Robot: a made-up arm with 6 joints.
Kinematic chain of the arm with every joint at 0, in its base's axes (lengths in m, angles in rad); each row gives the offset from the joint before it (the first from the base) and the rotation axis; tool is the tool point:
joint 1: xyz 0 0 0.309 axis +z
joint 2: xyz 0 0 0 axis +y
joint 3: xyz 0 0 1.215 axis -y
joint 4: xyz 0 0 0 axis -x
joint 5: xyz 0.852 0 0 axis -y
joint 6: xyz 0 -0.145 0 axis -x
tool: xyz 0 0 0
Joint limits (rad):
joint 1: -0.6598..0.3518
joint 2: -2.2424..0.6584
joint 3: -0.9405..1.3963
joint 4: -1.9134..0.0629
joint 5: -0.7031..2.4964
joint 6: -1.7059..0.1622
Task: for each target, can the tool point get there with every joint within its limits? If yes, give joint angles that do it. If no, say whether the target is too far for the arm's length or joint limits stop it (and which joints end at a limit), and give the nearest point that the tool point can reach.
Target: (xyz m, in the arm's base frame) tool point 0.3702 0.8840 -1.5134
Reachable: no: joint limits stop it (at a limit: joint 1, joint 2, joint 3, joint 4) | nearest point -1.4285 0.9250 -0.8613 | short by 1.914 m
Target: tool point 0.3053 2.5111 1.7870
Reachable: no: too far | nearest point -0.9957 0.8341 1.7870 | short by 2.122 m
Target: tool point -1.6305 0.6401 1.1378
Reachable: yes | joints -0.3691 -1.4388 0.9859 -1.6310 -0.3632 -0.3088
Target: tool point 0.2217 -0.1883 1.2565
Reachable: yes | joints -0.2199 -0.5054 -0.5804 -0.3659 1.2815 -0.2850
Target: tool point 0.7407 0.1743 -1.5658
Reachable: no: joint limits stop it (at a limit: joint 2) | nearest point 0.7288 0.1715 0.4058 | short by 1.972 m
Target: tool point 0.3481 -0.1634 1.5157
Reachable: yes | joints -0.1420 -0.4099 -0.1949 -0.6829 1.0925 -0.8061
